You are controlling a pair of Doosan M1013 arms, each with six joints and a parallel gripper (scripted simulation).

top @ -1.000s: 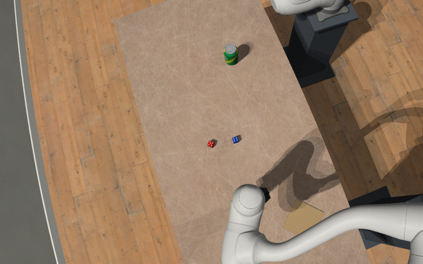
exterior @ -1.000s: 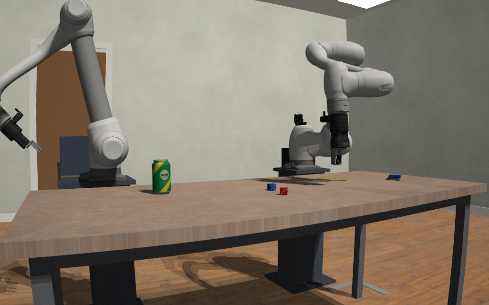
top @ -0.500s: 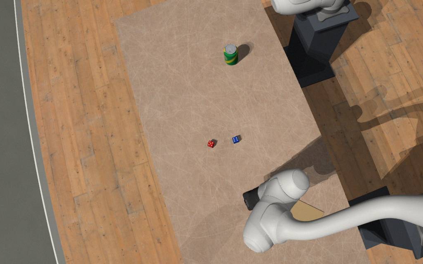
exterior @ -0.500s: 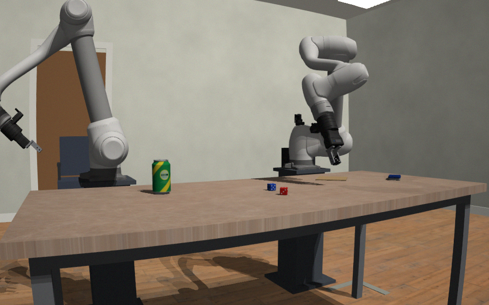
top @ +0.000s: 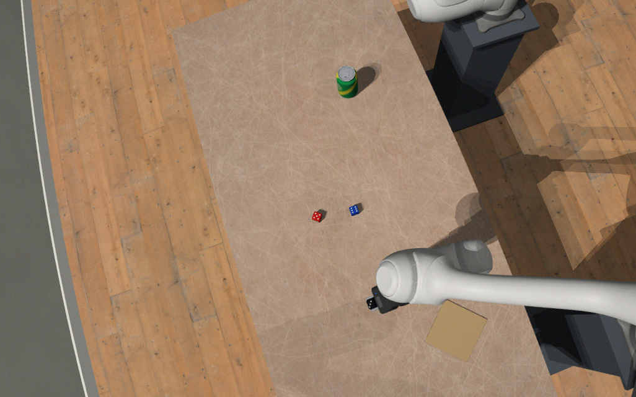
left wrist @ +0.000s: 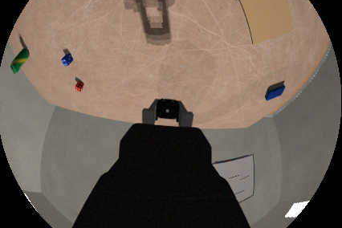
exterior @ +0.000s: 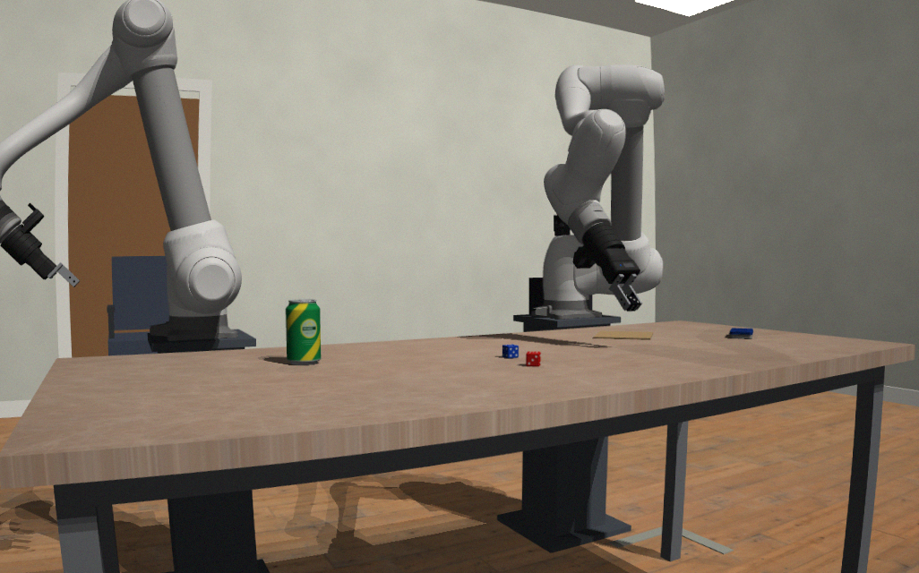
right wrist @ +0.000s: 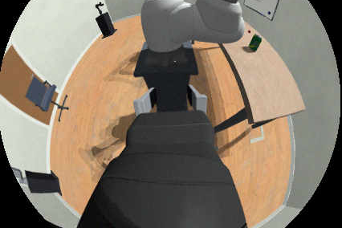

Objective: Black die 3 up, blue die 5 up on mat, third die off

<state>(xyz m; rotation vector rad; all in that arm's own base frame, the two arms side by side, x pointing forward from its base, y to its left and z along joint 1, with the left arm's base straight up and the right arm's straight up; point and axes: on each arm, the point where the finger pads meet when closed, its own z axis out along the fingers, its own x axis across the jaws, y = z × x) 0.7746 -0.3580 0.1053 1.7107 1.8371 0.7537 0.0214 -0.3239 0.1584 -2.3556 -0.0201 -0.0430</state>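
The black die is 10 mm below my left hand and 10 mm ahead of it. From my left hand the other things lie so: red die (300 mm to the right, 90 mm below, 70 mm ahead); then tan mat (200 mm behind, 160 mm to the left, 100 mm below); then blue die (280 mm to the right, 90 mm below, 40 mm behind).
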